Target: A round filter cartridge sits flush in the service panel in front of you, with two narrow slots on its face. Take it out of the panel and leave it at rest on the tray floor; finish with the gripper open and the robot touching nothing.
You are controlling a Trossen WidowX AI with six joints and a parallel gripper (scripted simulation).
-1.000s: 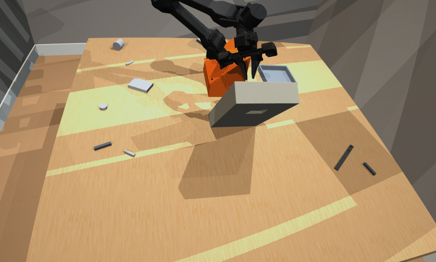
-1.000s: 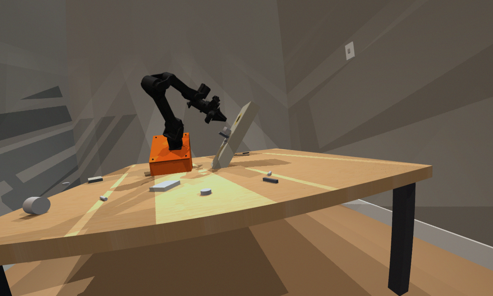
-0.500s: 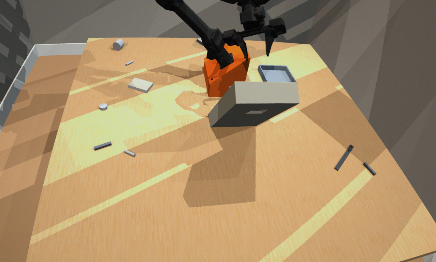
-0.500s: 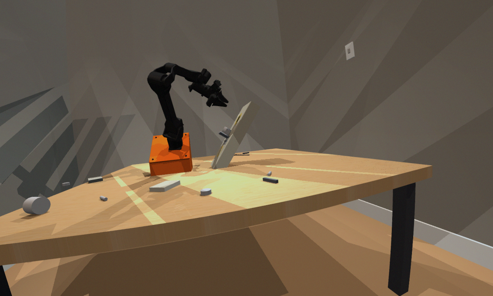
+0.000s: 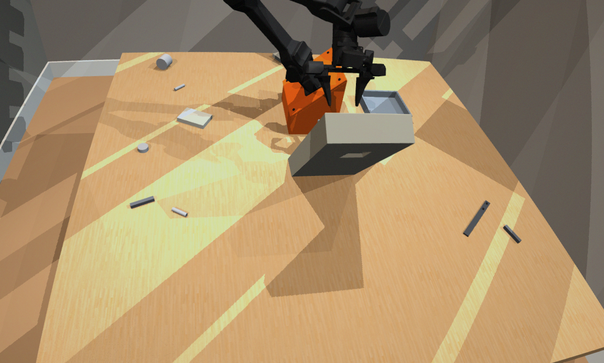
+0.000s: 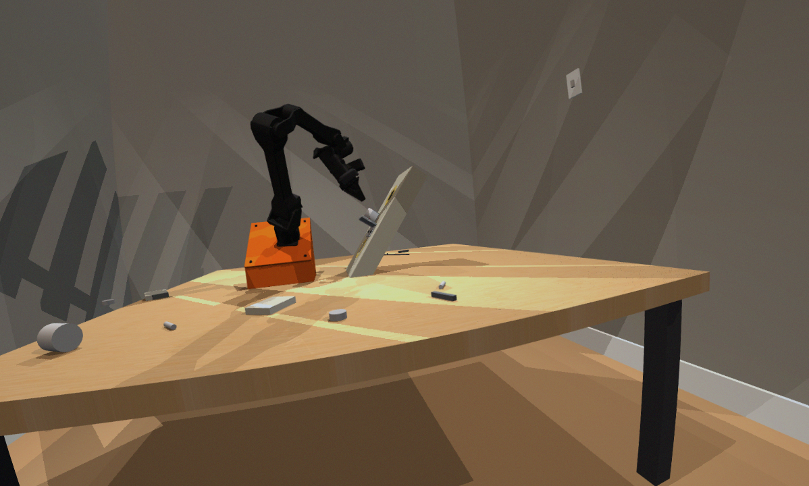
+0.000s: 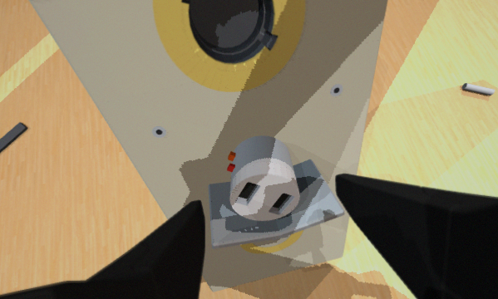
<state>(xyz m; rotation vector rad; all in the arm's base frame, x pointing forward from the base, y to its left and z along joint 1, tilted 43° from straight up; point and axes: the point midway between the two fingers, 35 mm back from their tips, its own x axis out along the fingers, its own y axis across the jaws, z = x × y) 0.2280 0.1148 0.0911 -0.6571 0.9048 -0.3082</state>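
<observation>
Right now the round filter cartridge is 20 mm ahead of my gripper tip and 50 mm below it. Round my gripper tip: beige service panel 60 mm ahead, 70 mm below; then grey tray 340 mm behind, 250 mm to the left, 230 mm below.
</observation>
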